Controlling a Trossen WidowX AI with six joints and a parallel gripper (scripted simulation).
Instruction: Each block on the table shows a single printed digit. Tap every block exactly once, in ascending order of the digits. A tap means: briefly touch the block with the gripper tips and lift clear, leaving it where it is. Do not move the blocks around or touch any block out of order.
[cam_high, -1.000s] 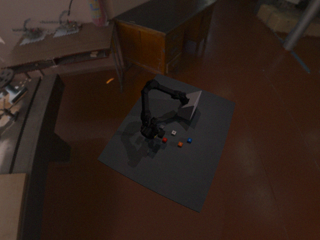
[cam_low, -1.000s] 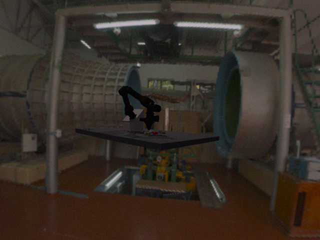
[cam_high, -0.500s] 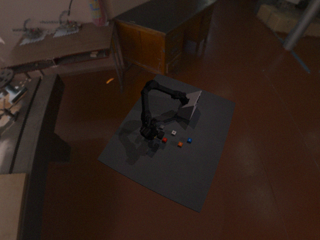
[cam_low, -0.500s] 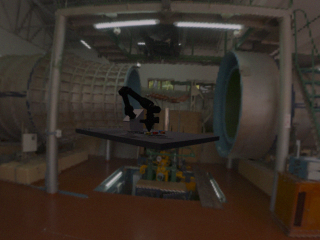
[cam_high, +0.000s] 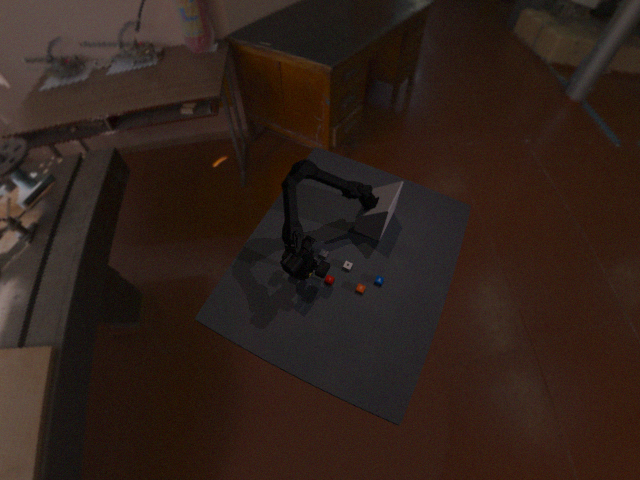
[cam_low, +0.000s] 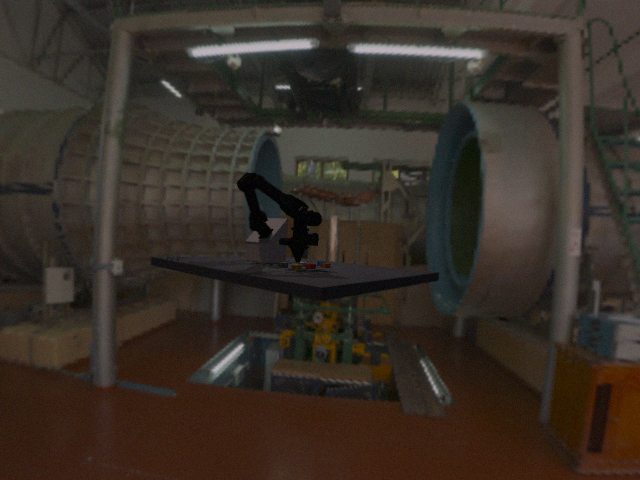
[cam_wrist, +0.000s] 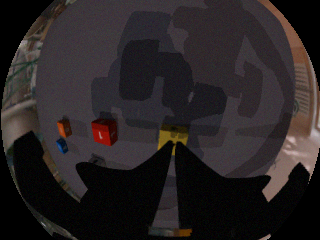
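My gripper tip is 1 cm past the yellow block and 2 cm above it. Also, from my gripper tip: grey block: 11 cm behind, 3 cm to the left, 2 cm below; white block: 10 cm behind, 15 cm to the left, 2 cm below; red block: 1 cm behind, 10 cm to the left, 2 cm below.
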